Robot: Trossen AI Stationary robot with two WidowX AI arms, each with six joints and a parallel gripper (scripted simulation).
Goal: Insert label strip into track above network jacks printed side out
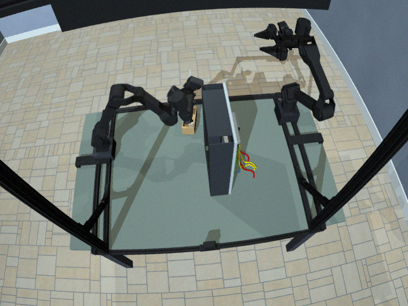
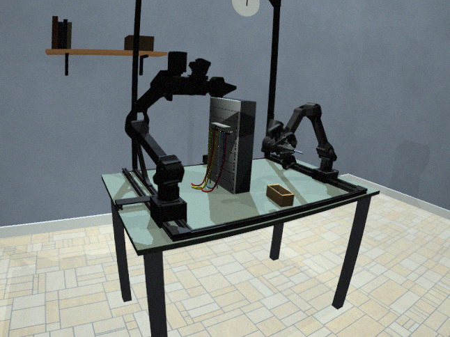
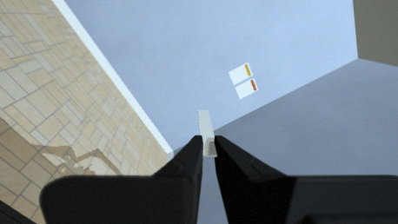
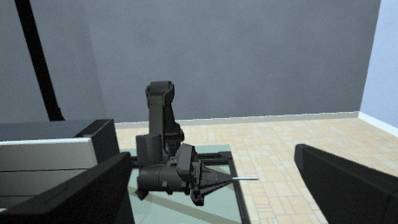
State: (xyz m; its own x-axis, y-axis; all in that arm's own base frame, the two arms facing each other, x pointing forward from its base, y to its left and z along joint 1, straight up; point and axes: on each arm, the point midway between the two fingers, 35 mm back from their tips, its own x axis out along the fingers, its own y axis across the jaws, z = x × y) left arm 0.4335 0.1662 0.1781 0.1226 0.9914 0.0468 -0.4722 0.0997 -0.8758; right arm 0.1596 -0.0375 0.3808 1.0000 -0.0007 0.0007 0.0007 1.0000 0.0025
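Now: left hand 50 mm short of the blue-white label strip and 10 mm to the left of it. Round my left hand: box 40 mm behind, 20 mm to the left, 220 mm below.
Right now the blue-white label strip is 30 cm to the left of my right hand, 22 cm below it and 10 cm ahead of it. Also, from my right hand: box (44 cm below, 33 cm to the left, 1 cm ahead).
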